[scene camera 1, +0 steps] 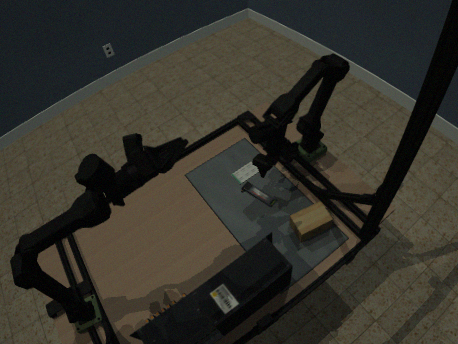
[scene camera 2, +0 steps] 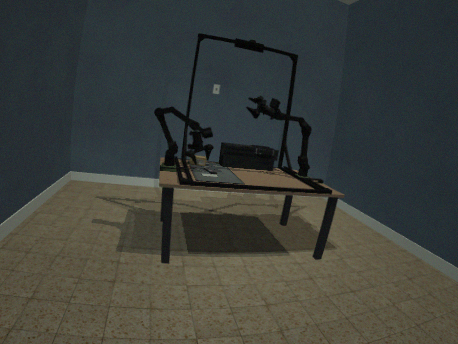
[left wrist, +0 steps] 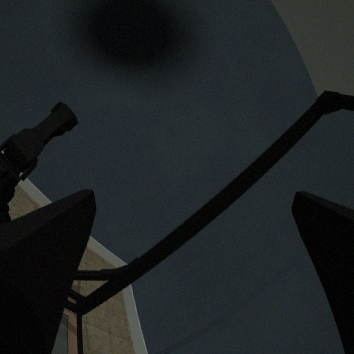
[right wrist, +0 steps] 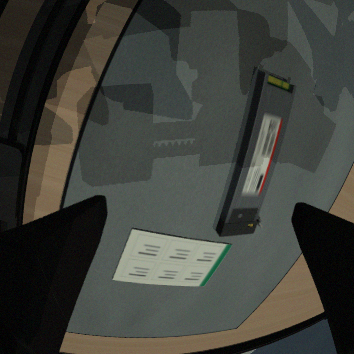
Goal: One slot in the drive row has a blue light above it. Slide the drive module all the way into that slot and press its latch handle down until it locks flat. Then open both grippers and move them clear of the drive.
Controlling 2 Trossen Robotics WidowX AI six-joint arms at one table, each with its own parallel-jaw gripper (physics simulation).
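Places are measured from the left arm's base along level axes (x ahead, y left, z up), in metres.
Pixels of known places: left gripper, fingertip midpoint: (scene camera 1: pixel 185 139) (scene camera 2: pixel 247 102) (left wrist: pixel 198 201); right gripper, fingertip midpoint: (scene camera 1: pixel 268 171) (scene camera 2: pixel 201 162) (right wrist: pixel 204 209); left arm's base, link origin: (scene camera 1: pixel 85 312) (scene camera 2: pixel 302 175); right arm's base, link origin: (scene camera 1: pixel 309 145) (scene camera 2: pixel 168 164).
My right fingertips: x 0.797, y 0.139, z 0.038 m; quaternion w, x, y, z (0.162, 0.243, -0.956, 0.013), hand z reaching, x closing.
For each thing: its middle in the pictures, then the offset to it from my right fingertips. Level surfaces: height alone.
- drive module, body centre: (right wrist: pixel 262 162) (scene camera 1: pixel 257 195) dx -0.070, dy -0.034, dz -0.058 m
- grey mat, surface height: dz -0.062 m
- black drive chassis, body centre: (scene camera 1: pixel 219 307) (scene camera 2: pixel 247 156) dx -0.381, dy -0.347, dz +0.023 m
- white card with a green edge, body centre: (right wrist: pixel 173 263) (scene camera 1: pixel 245 172) dx -0.055, dy +0.082, dz -0.062 m
- wooden block, body centre: (scene camera 1: pixel 310 221) (scene camera 2: pixel 198 160) dx +0.017, dy -0.238, dz -0.032 m
The drive module (scene camera 1: pixel 258 194) (right wrist: pixel 262 155), dark grey with a white and red label, lies flat on the grey mat (scene camera 1: pixel 209 187) (right wrist: pixel 150 317). The black drive chassis (scene camera 1: pixel 255 280) (scene camera 2: pixel 245 156) stands on the table; its slots and blue light cannot be made out. My right gripper (right wrist: pixel 204 209) (scene camera 2: pixel 200 157) is open and empty, pointing down above the mat; the module lies beyond its fingertips, toward the right finger in the right wrist view. My left gripper (left wrist: pixel 198 201) (scene camera 2: pixel 250 104) is open and empty, high above the table and far from the module. The latch handle's position is unclear.
A white card with a green edge (scene camera 1: pixel 245 173) (right wrist: pixel 170 257) lies on the mat near the module. A wooden block (scene camera 1: pixel 312 221) sits on the mat near the chassis. Black frame posts (scene camera 1: pixel 415 115) (scene camera 2: pixel 191 85) (left wrist: pixel 200 219) rise from the table edges.
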